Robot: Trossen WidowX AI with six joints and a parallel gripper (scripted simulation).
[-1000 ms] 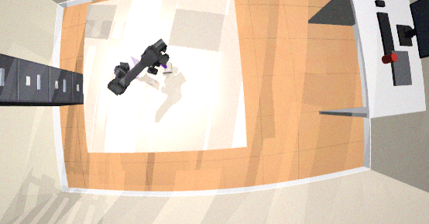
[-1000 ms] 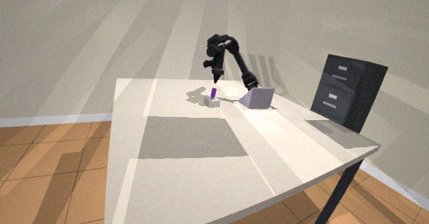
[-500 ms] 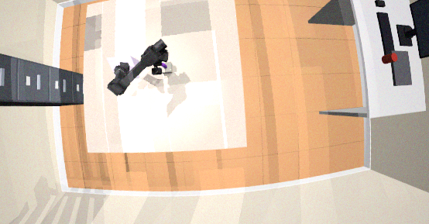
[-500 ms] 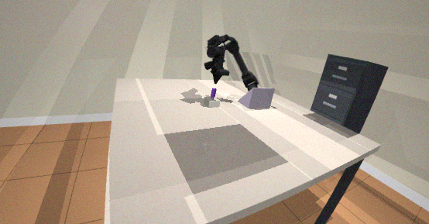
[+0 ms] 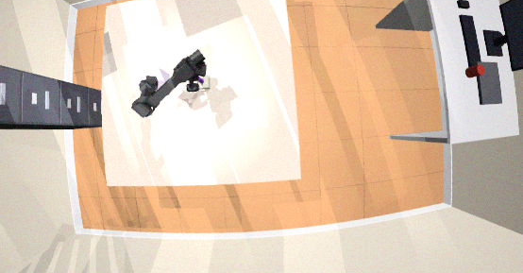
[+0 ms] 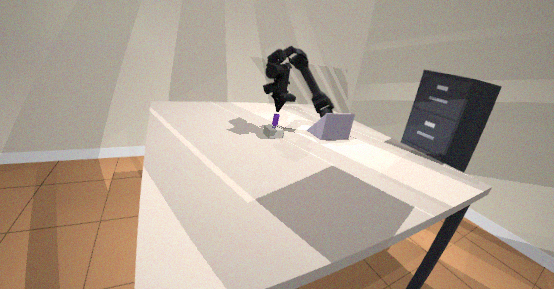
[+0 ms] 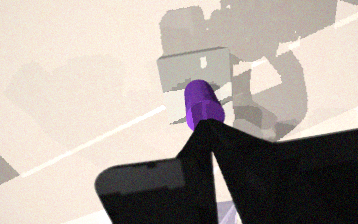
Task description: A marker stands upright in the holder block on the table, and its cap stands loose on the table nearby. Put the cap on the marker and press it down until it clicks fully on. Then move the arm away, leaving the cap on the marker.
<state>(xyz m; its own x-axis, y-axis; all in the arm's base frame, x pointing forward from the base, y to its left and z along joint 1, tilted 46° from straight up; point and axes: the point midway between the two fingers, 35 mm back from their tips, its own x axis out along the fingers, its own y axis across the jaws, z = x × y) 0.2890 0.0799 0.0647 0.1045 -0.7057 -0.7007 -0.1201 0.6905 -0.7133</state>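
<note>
My gripper tip is now 4 cm above the purple cap. From my gripper tip the other things lie so: holder block (10 cm below).
</note>
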